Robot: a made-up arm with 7 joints. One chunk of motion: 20 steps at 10 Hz.
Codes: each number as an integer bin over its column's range. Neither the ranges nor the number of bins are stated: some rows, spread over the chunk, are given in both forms.
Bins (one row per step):
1: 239 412 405 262 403 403
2: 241 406 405 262 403 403
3: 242 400 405 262 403 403
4: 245 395 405 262 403 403
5: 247 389 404 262 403 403
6: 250 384 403 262 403 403
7: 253 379 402 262 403 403
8: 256 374 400 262 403 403
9: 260 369 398 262 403 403
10: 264 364 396 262 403 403
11: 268 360 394 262 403 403
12: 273 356 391 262 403 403
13: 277 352 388 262 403 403
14: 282 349 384 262 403 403
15: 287 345 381 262 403 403
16: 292 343 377 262 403 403
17: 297 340 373 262 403 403
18: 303 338 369 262 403 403
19: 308 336 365 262 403 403
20: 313 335 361 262 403 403
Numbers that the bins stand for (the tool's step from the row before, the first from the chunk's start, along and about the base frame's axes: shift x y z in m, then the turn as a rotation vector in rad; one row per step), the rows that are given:
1: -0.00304 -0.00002 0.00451 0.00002 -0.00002 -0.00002
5: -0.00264 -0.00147 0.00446 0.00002 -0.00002 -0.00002
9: -0.00199 -0.00273 0.00411 0.00002 -0.00002 -0.00002
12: -0.00134 -0.00355 0.00370 0.00002 -0.00002 -0.00002
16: -0.00039 -0.00437 0.00289 0.00002 -0.00002 -0.00002
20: 0.00067 -0.00487 0.00196 0.00002 -0.00002 -0.00002
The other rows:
2: -0.00294 -0.00040 0.00451 0.00002 -0.00002 -0.00002
3: -0.00289 -0.00077 0.00451 0.00002 -0.00002 -0.00002
4: -0.00274 -0.00109 0.00451 0.00002 -0.00002 -0.00002
6: -0.00249 -0.00178 0.00440 0.00002 -0.00002 -0.00002
7: -0.00234 -0.00210 0.00434 0.00002 -0.00002 -0.00002
8: -0.00219 -0.00241 0.00422 0.00002 -0.00002 -0.00002
10: -0.00179 -0.00305 0.00399 0.00002 -0.00002 -0.00002
11: -0.00159 -0.00330 0.00387 0.00002 -0.00002 -0.00002
13: -0.00114 -0.00380 0.00353 0.00002 -0.00002 -0.00002
14: -0.00089 -0.00399 0.00329 0.00002 -0.00002 -0.00002
15: -0.00064 -0.00424 0.00312 0.00002 -0.00002 -0.00002
17: -0.00014 -0.00456 0.00266 0.00002 -0.00002 -0.00002
18: 0.00017 -0.00468 0.00242 0.00002 -0.00002 -0.00002
19: 0.00042 -0.00481 0.00219 0.00002 -0.00002 -0.00002

